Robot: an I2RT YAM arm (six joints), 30 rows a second.
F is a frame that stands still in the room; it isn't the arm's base.
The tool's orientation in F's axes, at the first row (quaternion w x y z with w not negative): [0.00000, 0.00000, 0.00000, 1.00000]
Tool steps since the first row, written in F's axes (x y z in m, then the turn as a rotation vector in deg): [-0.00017, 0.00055, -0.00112, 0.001, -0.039, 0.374]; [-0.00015, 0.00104, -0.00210, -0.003, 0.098, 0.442]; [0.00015, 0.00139, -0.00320, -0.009, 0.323, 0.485]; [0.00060, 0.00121, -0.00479, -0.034, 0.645, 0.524]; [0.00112, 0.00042, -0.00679, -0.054, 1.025, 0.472]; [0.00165, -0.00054, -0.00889, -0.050, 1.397, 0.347]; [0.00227, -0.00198, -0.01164, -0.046, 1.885, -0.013]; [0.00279, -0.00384, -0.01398, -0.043, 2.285, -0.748]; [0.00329, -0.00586, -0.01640, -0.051, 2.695, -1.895]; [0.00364, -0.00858, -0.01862, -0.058, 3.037, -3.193]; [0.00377, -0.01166, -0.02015, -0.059, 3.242, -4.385]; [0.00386, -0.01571, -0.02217, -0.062, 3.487, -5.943]
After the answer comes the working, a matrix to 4 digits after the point.
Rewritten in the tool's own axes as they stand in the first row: [0.00017, -0.00055, -0.00112, -0.001, 0.039, 0.374]; [0.00015, -0.00104, -0.00210, 0.003, -0.098, 0.442]; [-0.00015, -0.00139, -0.00320, 0.009, -0.323, 0.485]; [-0.00060, -0.00121, -0.00479, 0.034, -0.645, 0.524]; [-0.00112, -0.00042, -0.00679, 0.054, -1.025, 0.472]; [-0.00165, 0.00054, -0.00889, 0.050, -1.397, 0.347]; [-0.00227, 0.00198, -0.01164, 0.046, -1.885, -0.013]; [-0.00279, 0.00384, -0.01398, 0.043, -2.285, -0.748]; [-0.00329, 0.00586, -0.01640, 0.051, -2.695, -1.895]; [-0.00364, 0.00858, -0.01862, 0.058, -3.037, -3.193]; [-0.00377, 0.01166, -0.02015, 0.059, -3.242, -4.385]; [-0.00386, 0.01571, -0.02217, 0.062, -3.487, -5.943]
The tool's axes in the first row as the columns of a matrix, in F's axes (rounded; the answer above uses it unrounded):
[-1.0000, 0.0000, 0.0000]
[0.0000, -1.0000, 0.0000]
[0.0000, 0.0000, 1.0000]

